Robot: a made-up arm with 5 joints.
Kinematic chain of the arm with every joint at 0, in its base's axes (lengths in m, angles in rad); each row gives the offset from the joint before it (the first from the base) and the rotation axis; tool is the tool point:
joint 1: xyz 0 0 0.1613 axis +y
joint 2: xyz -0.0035 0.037 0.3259 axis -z
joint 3: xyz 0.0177 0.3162 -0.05 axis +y
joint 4: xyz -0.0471 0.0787 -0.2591 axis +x
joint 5: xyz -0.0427 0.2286 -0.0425 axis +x
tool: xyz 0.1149 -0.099 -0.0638
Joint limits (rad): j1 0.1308..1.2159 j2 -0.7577..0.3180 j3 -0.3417..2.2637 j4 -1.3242..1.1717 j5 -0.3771..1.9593
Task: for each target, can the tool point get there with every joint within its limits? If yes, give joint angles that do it. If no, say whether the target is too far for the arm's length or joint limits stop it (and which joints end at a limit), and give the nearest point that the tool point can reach.
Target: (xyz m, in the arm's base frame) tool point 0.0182 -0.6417 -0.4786
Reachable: no: joint limits stop it (at a limit: joint 2, joint 3, joint 4) | nearest point 0.0106 0.2531 -0.2102 | short by 0.934 m
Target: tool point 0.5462 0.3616 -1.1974
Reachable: no: too far | nearest point 0.1727 0.4150 -0.2684 | short by 1.003 m
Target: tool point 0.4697 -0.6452 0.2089
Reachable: no: joint limits stop it (at a limit: joint 1, joint 2, joint 4) | nearest point 0.2693 -0.0424 0.8072 | short by 0.873 m
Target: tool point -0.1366 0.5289 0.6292
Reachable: yes | joints 0.5399 0.1141 1.7583 -0.5628 0.0875
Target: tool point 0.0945 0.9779 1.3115
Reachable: no: too far | nearest point 0.0600 0.6323 0.8912 | short by 0.545 m
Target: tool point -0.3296 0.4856 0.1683
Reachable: yes | joints 0.4158 0.1382 0.7987 -0.9679 1.1398
